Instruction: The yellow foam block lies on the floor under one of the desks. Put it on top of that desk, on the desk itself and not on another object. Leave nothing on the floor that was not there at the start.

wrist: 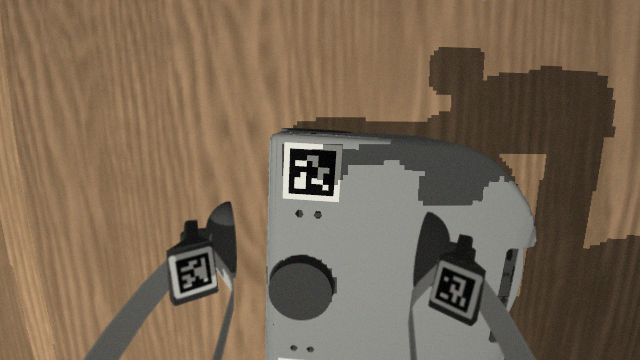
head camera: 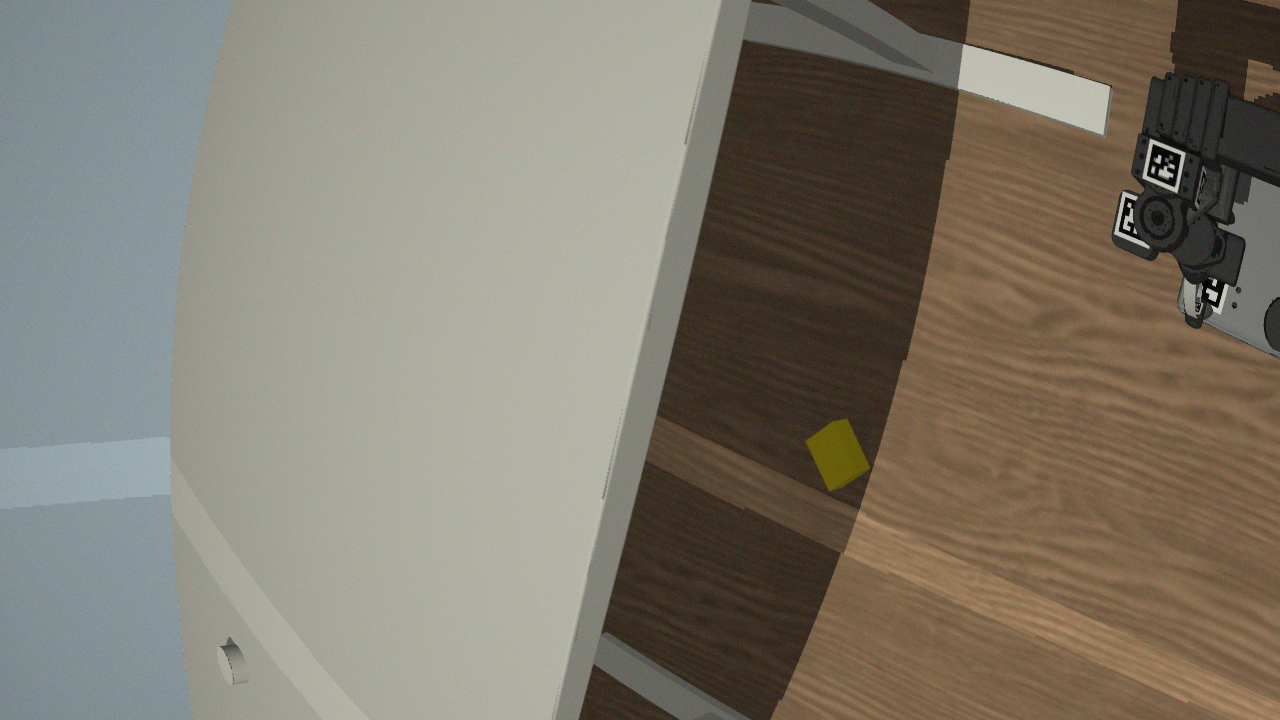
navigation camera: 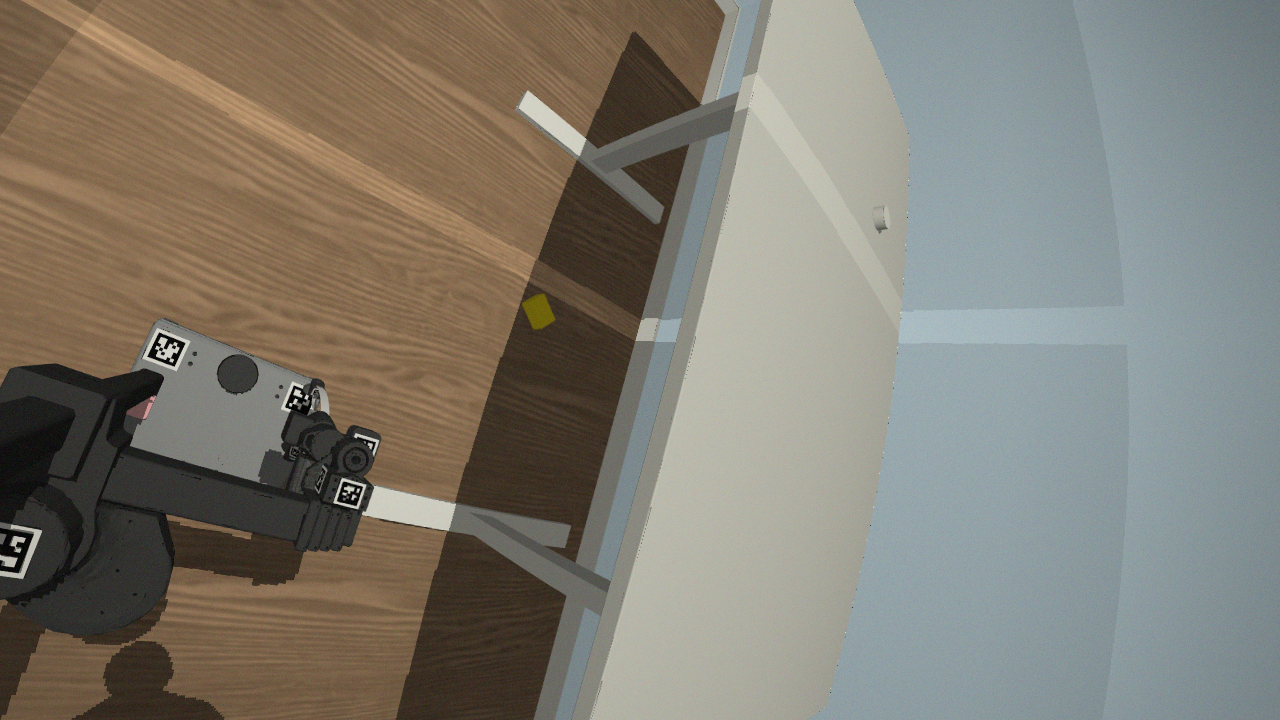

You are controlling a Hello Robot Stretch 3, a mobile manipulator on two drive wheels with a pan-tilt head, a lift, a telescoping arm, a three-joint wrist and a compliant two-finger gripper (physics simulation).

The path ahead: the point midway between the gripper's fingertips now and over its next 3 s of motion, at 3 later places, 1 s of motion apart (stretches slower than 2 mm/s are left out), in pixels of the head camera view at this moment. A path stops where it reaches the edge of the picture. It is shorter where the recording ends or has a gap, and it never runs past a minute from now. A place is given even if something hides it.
My gripper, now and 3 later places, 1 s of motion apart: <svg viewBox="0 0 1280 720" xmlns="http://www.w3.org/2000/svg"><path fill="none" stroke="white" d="M1210 261L1222 239L1196 292L1155 369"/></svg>
